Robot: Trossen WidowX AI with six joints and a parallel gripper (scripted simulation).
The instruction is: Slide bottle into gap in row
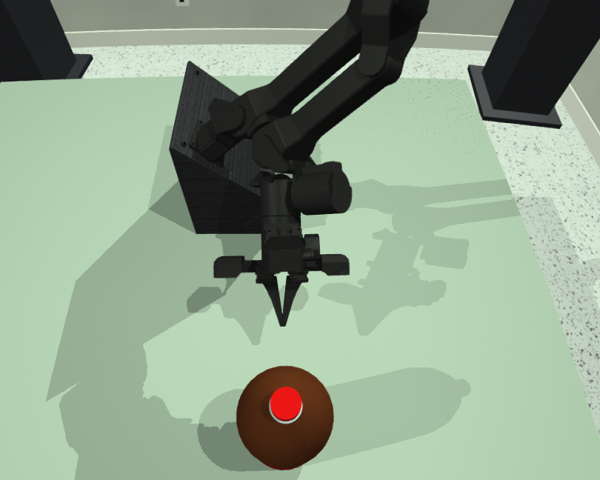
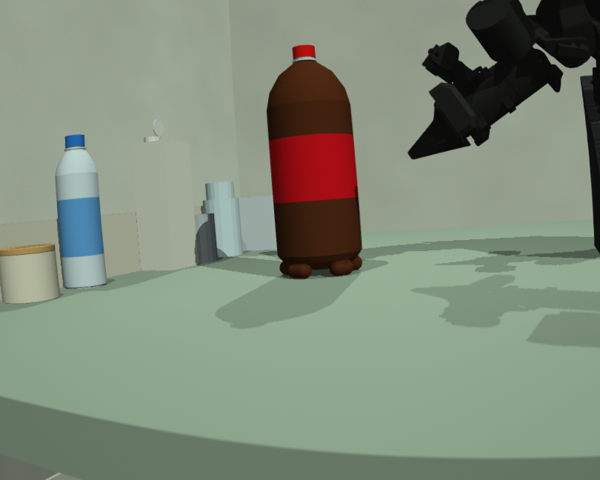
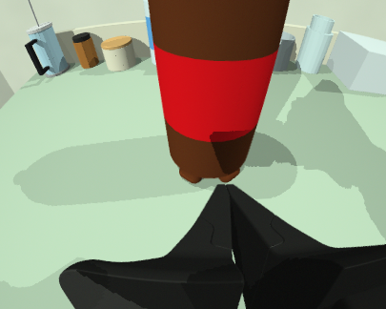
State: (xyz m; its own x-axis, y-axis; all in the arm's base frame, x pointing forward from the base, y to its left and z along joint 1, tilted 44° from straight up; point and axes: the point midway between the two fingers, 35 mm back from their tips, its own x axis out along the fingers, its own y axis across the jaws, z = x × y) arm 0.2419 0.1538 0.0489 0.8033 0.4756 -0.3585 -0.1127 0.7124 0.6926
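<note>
Now: hand 16 cm short of the brown cola bottle, 1 cm to the right of it and 1 cm above it. The rest, counted from my hand: cream canister 44 cm ahead, 28 cm to the left, 12 cm below; then grey cup 49 cm ahead, 14 cm to the right, 14 cm below; then blue-labelled water bottle 46 cm ahead, 16 cm to the left, 5 cm below.
</note>
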